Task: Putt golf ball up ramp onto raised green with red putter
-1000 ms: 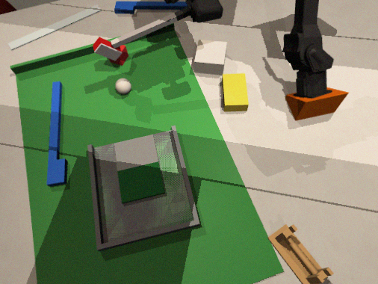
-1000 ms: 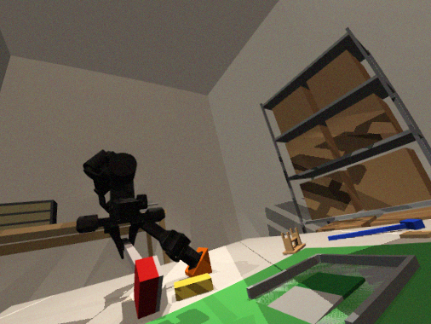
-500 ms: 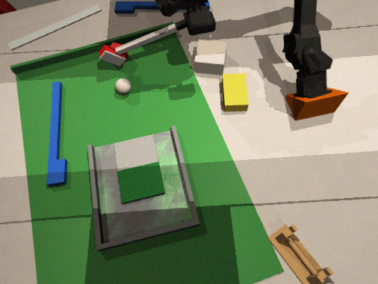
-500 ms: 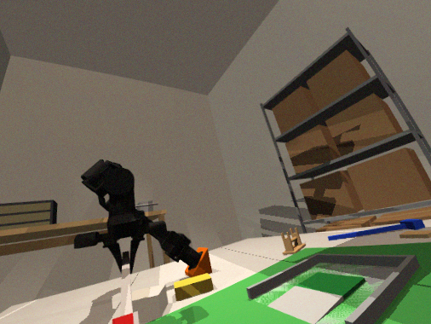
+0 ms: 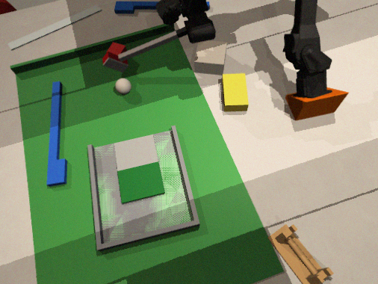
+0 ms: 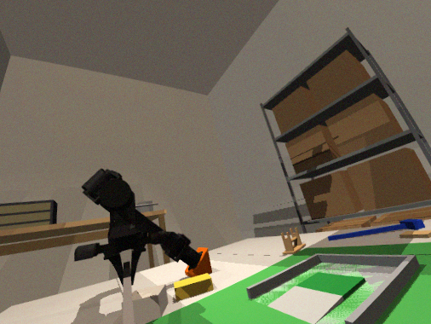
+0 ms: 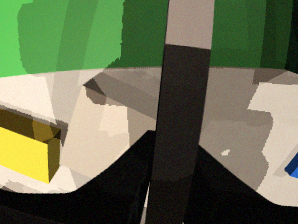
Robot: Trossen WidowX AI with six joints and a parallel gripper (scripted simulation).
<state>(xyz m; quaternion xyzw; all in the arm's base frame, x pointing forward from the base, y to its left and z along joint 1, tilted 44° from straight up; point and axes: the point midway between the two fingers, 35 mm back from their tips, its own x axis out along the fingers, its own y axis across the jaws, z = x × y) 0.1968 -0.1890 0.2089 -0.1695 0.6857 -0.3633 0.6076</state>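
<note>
Now: gripper tip 30 mm past the beige box, 40 mm to the right of it and 50 mm above it. Also, from my gripper tip: green mat (290 mm ahead, 210 mm to the left, 70 mm below); red cube (200 mm ahead, 90 mm to the right, 50 mm below); white golf ball (230 mm ahead, 30 mm to the left, 50 mm below).
</note>
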